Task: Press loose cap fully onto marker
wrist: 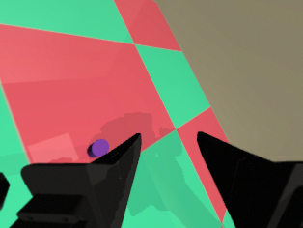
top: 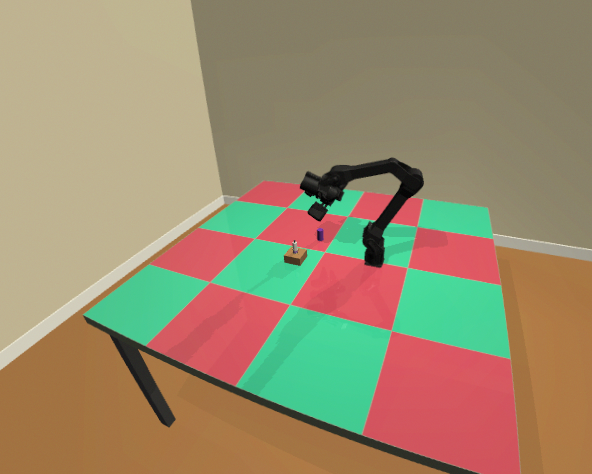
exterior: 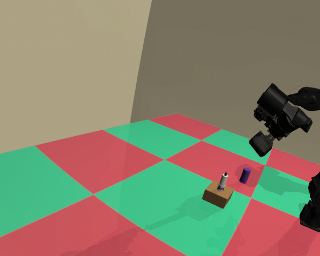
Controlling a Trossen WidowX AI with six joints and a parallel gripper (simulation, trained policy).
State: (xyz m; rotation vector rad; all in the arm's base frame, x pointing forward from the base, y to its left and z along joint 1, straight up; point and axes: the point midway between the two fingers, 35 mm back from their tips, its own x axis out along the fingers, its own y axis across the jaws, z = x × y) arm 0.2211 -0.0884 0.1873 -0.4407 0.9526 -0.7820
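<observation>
Now: gripper tip 20 mm short of the purple cap, 30 mm to the right of it and 140 mm above it. The rest, counted from my gripper tip: brown holder block 60 mm ahead, 200 mm to the left, 150 mm below.
</observation>
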